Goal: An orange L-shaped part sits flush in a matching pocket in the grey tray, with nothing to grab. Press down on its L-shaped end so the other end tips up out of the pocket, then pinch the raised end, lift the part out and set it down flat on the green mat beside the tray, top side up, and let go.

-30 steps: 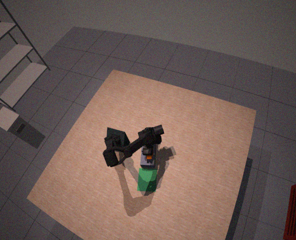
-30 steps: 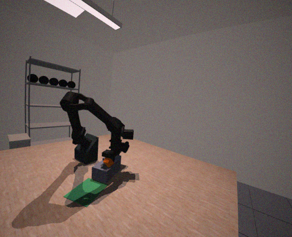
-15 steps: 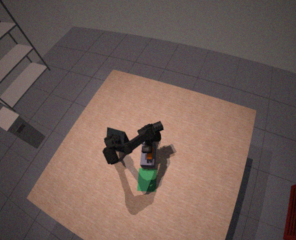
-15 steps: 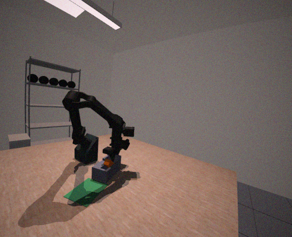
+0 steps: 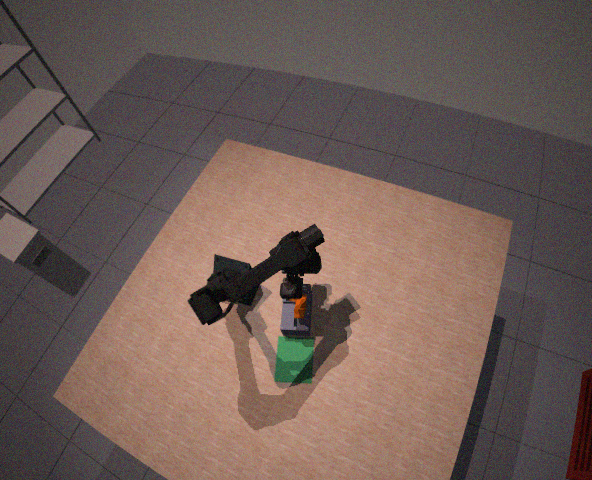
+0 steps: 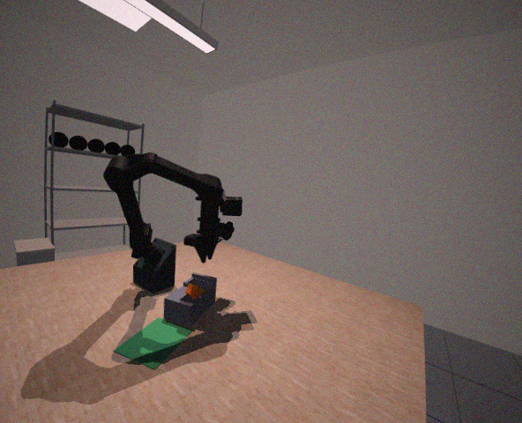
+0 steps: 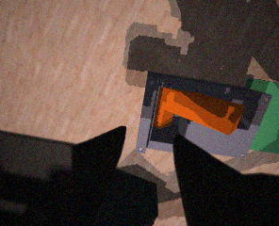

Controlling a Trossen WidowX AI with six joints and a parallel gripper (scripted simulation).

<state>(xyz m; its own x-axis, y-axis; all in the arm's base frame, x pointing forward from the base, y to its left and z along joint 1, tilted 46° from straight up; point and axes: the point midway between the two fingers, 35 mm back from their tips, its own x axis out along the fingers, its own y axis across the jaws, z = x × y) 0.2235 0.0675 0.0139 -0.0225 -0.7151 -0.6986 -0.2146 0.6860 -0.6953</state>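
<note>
Right now the orange L-shaped part is 4 cm to the right of my gripper tip and 10 cm below it. From my gripper tip the other things lie so: green mat: 4 cm ahead, 22 cm to the right, 16 cm below.
</note>
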